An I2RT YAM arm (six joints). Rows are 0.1 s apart.
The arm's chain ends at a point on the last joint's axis. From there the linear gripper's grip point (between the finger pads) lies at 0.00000 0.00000 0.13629 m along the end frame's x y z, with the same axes.
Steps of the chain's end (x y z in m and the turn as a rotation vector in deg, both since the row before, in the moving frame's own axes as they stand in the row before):
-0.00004 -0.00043 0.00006 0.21 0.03 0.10
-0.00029 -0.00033 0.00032 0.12 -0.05 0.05
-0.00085 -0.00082 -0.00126 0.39 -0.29 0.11
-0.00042 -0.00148 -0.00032 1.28 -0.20 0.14
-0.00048 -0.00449 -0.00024 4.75 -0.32 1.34
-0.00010 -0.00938 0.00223 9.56 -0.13 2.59
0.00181 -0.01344 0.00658 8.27 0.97 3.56
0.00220 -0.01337 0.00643 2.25 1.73 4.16
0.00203 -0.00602 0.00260 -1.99 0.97 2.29
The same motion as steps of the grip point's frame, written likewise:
0.00003 -0.00093 0.00006 0.21 0.03 0.10
-0.00041 -0.00062 0.00032 0.12 -0.05 0.05
-0.00154 -0.00175 -0.00126 0.39 -0.29 0.11
-0.00089 -0.00453 -0.00035 1.28 -0.20 0.14
-0.00111 -0.01578 -0.00071 4.75 -0.32 1.34
0.00011 -0.03201 0.00034 9.56 -0.13 2.59
0.00472 -0.03296 0.00514 8.27 0.97 3.56
0.00650 -0.01857 0.00626 2.25 1.73 4.16
0.00424 -0.00124 0.00250 -1.99 0.97 2.29

